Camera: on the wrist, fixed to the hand. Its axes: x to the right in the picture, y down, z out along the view.
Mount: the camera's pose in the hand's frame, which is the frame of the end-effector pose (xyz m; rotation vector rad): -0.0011 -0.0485 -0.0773 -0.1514 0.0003 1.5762
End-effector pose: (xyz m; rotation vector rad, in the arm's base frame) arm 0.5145 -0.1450 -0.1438 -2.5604 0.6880 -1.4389
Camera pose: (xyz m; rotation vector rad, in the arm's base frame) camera 0.4653 -0.0928 -0.0874 -1.1497 2.0791 -0.7212
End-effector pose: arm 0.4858 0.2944 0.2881 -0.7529 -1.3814 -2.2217
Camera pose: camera 0.4401 0.2449 0.2265 -1.2410 -0.2296 -0.9989
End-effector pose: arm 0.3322 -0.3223 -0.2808 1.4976 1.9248 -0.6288
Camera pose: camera 0.2717 -0.2814 -0.2260 2.2340 0.3166 0.2496
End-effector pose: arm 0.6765 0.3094 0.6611 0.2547 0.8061 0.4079
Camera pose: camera 0.6309 0.2707 0.5921 0.7284 0.4185 1.9293
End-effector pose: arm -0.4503 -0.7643 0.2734 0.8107 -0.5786 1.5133
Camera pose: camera -0.4142 -0.7004 0.2191 -0.0854 1.4711 -2.7563
